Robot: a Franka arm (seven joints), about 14 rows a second.
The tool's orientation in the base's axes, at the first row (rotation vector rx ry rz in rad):
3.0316, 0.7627, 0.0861
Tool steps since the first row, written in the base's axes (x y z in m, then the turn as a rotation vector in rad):
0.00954, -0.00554, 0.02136, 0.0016, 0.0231, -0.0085
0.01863, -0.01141, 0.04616, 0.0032, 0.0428, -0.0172
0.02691, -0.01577, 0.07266, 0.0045, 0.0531, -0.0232
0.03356, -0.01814, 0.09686, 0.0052, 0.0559, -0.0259
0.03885, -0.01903, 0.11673, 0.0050, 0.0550, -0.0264
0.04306, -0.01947, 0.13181, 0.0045, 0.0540, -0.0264
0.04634, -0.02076, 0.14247, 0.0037, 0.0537, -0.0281
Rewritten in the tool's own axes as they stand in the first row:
0.00683, 0.00997, -0.02078, 0.0119, -0.0198, 0.0086
0.01329, 0.02011, -0.04502, 0.0222, -0.0367, 0.0173
0.01983, 0.02859, -0.07100, 0.0279, -0.0453, 0.0234
0.02576, 0.03448, -0.09479, 0.0297, -0.0475, 0.0261
0.03099, 0.03831, -0.11432, 0.0291, -0.0468, 0.0266
0.03523, 0.04110, -0.12914, 0.0282, -0.0462, 0.0266
0.03804, 0.04407, -0.13959, 0.0273, -0.0463, 0.0282

